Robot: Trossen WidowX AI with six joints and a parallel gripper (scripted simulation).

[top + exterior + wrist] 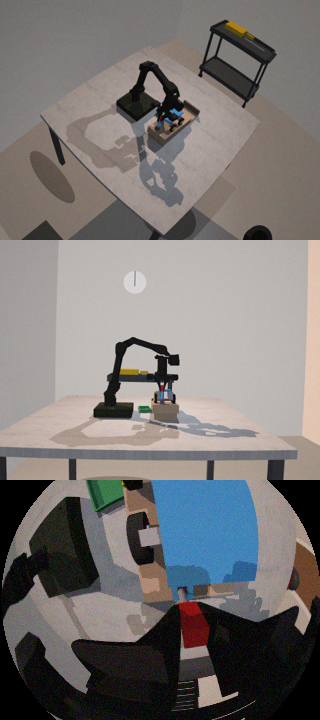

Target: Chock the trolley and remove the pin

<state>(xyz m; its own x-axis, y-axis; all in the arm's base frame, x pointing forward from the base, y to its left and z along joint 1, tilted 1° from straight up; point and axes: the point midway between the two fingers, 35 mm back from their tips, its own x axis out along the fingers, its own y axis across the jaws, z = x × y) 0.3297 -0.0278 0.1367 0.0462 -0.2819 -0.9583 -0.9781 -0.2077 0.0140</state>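
My gripper tip is 17 cm to the right of the green tray, 16 cm above it and 14 cm past it. Round my gripper tip: red-headed stop pin (right at my gripper tip); then ramp (11 cm to the left, 11 cm below); then blue-decked trolley (10 cm to the left, 4 cm below).
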